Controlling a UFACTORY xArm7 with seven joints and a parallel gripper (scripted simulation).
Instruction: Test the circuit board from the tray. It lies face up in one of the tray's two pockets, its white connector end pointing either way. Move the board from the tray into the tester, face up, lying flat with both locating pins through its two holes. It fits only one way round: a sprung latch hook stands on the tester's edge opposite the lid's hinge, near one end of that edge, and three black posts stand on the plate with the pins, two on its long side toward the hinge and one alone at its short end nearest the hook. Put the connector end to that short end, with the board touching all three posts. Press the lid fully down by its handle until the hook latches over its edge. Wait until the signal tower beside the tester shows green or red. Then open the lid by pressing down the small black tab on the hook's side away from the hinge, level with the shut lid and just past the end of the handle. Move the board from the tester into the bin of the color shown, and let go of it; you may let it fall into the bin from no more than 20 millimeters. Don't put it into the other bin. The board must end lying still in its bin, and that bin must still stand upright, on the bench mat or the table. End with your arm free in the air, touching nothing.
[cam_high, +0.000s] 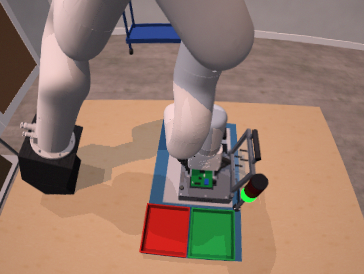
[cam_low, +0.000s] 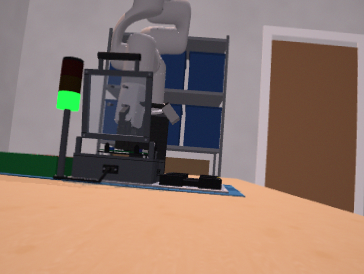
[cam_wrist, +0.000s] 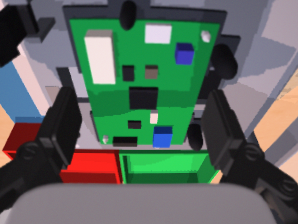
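Now: the green circuit board 10 mm below my hand. The rest, counted from my hand: tester's clear lid: 110 mm ahead, 100 mm above, 30 mm to the right; tester's plate: 10 mm below, 10 mm ahead; latch hook: 70 mm to the left, 50 mm behind.
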